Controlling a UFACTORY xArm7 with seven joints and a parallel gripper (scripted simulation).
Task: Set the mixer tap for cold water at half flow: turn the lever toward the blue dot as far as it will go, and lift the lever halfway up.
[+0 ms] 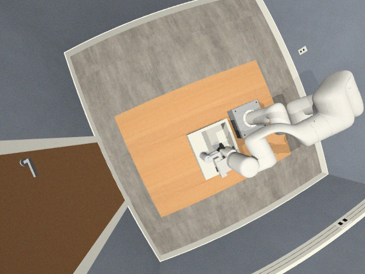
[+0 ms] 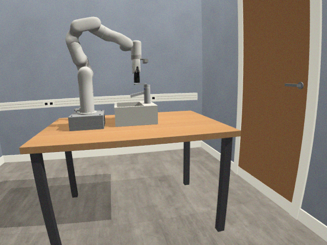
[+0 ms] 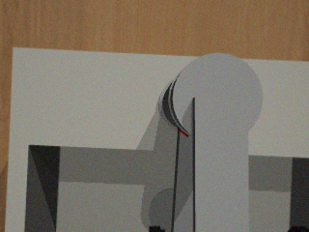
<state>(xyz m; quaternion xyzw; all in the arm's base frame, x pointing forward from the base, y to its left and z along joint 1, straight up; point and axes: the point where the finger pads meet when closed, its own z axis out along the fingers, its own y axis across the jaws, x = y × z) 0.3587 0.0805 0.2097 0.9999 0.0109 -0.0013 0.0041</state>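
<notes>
The lever lies 3 cm ahead of my hand and 3 cm below it. Round my hand: white sink block (4 cm behind, 26 cm below).
</notes>
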